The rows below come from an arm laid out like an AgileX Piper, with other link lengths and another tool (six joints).
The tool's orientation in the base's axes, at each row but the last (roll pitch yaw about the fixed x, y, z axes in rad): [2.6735, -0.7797, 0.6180]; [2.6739, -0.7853, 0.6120]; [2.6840, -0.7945, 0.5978]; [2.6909, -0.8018, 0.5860]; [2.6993, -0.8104, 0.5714]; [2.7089, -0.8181, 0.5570]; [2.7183, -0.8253, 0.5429]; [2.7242, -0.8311, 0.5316]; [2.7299, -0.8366, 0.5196]
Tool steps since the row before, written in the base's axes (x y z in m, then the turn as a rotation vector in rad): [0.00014, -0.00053, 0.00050, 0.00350, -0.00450, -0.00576]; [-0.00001, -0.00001, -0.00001, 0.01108, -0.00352, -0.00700]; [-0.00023, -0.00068, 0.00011, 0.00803, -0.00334, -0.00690]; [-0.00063, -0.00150, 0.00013, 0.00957, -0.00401, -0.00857]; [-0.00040, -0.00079, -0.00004, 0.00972, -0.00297, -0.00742]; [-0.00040, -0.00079, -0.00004, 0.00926, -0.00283, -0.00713]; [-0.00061, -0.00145, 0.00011, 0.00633, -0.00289, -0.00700]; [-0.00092, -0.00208, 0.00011, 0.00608, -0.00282, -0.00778]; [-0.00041, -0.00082, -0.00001, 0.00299, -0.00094, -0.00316]
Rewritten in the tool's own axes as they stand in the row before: [0.00021, 0.00068, -0.00021, -0.00388, 0.00316, 0.00638]; [-0.00002, 0.00000, 0.00000, 0.00003, 0.00378, 0.01303]; [-0.00032, 0.00060, -0.00024, -0.00159, 0.00290, 0.01060]; [-0.00085, 0.00127, -0.00056, -0.00216, 0.00337, 0.01285]; [-0.00056, 0.00063, -0.00028, -0.00085, 0.00278, 0.01224]; [-0.00055, 0.00064, -0.00028, -0.00085, 0.00263, 0.01170]; [-0.00078, 0.00126, -0.00054, -0.00248, 0.00210, 0.00932]; [-0.00116, 0.00180, -0.00078, -0.00318, 0.00177, 0.00960]; [-0.00052, 0.00069, -0.00031, -0.00092, 0.00063, 0.00431]
